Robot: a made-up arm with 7 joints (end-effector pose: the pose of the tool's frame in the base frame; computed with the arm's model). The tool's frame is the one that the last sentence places. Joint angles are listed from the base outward.
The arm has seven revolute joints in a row. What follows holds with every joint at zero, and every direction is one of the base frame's.
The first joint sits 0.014 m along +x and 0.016 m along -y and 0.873 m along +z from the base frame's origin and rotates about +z.
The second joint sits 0.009 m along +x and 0.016 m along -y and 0.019 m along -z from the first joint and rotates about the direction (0, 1, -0.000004).
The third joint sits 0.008 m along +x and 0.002 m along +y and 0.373 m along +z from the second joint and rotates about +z.
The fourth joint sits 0.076 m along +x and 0.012 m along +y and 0.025 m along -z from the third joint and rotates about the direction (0, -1, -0.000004).
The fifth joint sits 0.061 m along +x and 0.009 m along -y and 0.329 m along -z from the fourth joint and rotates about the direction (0, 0.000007, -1).
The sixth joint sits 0.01 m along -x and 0.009 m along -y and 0.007 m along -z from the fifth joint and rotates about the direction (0, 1, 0.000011).
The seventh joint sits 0.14 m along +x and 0.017 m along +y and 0.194 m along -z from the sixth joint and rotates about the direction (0, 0.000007, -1).
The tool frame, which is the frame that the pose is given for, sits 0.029 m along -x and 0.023 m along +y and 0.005 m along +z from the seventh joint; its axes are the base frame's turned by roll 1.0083, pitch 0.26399 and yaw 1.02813 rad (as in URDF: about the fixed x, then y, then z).
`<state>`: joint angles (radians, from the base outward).
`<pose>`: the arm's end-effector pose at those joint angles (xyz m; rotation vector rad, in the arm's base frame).
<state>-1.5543 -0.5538 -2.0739 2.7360 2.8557 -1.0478 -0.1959</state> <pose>-0.2585 0.4770 1.2541 1.8252 1.3114 -0.3111</pose>
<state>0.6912 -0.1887 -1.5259 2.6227 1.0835 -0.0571 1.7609</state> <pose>-0.0620 -0.3449 1.6957 -1.3053 2.3372 -0.6610</pose>
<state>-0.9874 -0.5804 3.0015 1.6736 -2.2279 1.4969 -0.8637</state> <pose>-0.2017 0.6816 1.0705 -2.8771 0.1808 0.4296</pose>
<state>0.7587 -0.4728 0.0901 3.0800 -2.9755 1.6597 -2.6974</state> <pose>-0.3346 -0.3966 1.5283 0.1623 1.7982 0.5020</pose>
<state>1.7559 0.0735 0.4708 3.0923 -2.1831 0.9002 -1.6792</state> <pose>0.0686 0.0802 1.7522 -1.9137 -0.0440 0.8485</pose>
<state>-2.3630 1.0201 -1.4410 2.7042 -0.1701 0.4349 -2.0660</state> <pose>-0.7145 -0.3952 1.3096 1.7286 2.2455 -0.1095</pose>
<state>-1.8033 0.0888 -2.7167 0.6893 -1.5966 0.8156 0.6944</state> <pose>-0.0340 0.4252 0.8177 -1.3296 0.2454 2.3606</pose>
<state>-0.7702 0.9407 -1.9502 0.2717 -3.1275 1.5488 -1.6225</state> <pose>-0.3565 -0.2664 0.9500 -1.1861 -0.7382 -0.9640</pose>
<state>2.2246 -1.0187 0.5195 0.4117 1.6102 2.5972 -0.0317</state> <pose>-0.1742 -0.2500 1.0584 0.5183 -2.2191 -0.6558</pose>
